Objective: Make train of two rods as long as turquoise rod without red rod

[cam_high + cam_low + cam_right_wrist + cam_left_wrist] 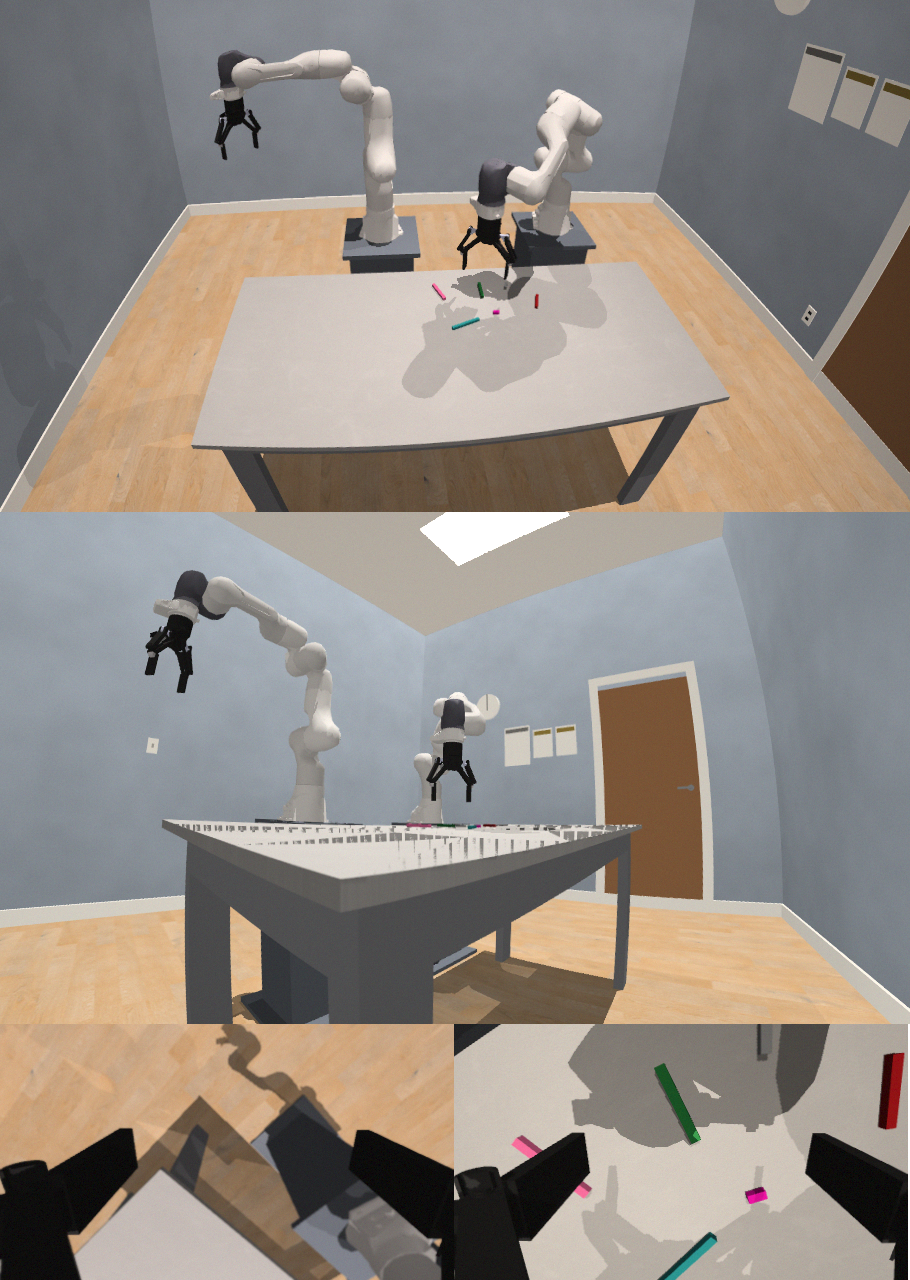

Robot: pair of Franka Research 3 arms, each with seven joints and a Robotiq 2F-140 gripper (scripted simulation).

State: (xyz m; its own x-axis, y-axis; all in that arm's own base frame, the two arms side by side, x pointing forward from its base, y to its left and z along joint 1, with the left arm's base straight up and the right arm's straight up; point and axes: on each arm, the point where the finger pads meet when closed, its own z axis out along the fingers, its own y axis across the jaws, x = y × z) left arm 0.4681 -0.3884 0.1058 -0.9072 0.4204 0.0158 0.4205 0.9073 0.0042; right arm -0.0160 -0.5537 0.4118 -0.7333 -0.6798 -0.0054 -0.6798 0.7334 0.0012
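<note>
Right now my left hand is 20 mm past the green rod and 100 mm above it. Also, from my left hand: grey rod 40 mm behind, 90 mm to the left, 100 mm below; magenta rod 110 mm ahead, 20 mm to the left, 100 mm below; pink rod 30 mm behind, 150 mm to the right, 100 mm below.
</note>
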